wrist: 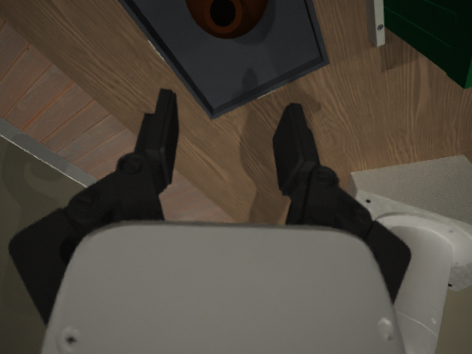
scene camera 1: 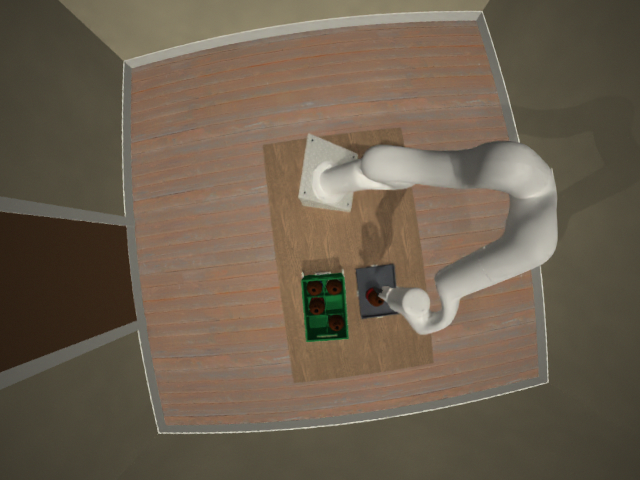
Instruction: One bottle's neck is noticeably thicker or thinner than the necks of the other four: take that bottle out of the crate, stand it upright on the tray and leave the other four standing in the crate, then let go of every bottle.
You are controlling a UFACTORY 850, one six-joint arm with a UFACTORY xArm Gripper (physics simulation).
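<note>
A brown bottle with a red label [scene camera 1: 376,298] [wrist: 250,17] stands upright on the dark grey tray [scene camera 1: 366,279] [wrist: 210,75]. Its open mouth faces up in the wrist view; its outer part is cut off by the top edge. My gripper [scene camera 1: 382,292] [wrist: 229,116] is open, with nothing between the fingers. It is above the tray, its fingertips apart from the bottle. The green crate [scene camera 1: 316,338] [wrist: 430,30] holds several brown bottles: two at the back [scene camera 1: 314,287] [scene camera 1: 333,287], one in the middle left compartment [scene camera 1: 316,305] and one at the front right [scene camera 1: 336,323].
The crate is left of the tray in the scene view, with a narrow strip of wooden table [scene camera 1: 353,330] between them. The white robot base [scene camera 1: 330,178] stands at the back of the table. The arm [scene camera 1: 527,217] curves around the right side.
</note>
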